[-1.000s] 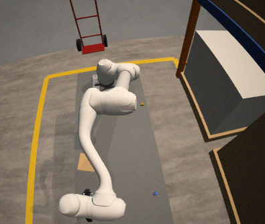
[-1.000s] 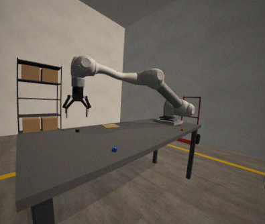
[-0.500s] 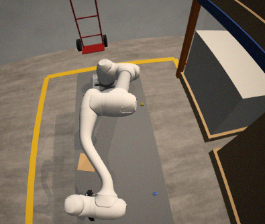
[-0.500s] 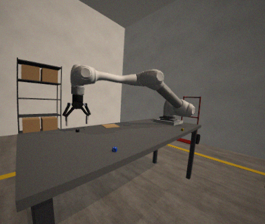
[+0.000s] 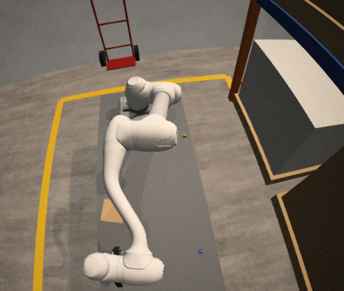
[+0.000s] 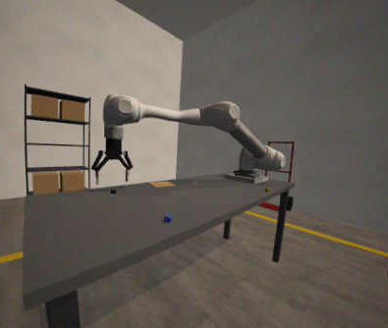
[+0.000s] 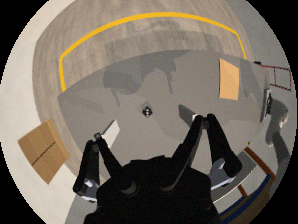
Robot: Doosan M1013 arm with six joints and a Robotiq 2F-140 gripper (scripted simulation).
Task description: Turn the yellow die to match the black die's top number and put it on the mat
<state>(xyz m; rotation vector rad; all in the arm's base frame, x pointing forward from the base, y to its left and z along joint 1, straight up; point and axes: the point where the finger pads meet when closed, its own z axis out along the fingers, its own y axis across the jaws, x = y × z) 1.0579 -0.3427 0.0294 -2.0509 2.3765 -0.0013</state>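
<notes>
My hand is 5 cm above the black die. The rest, counted from my hand: blue die (4 cm ahead, 44 cm to the left, 5 cm below); tan mat (34 cm behind, 1 cm to the left, 6 cm below); yellow die (72 cm behind, 59 cm to the left, 5 cm below).
</notes>
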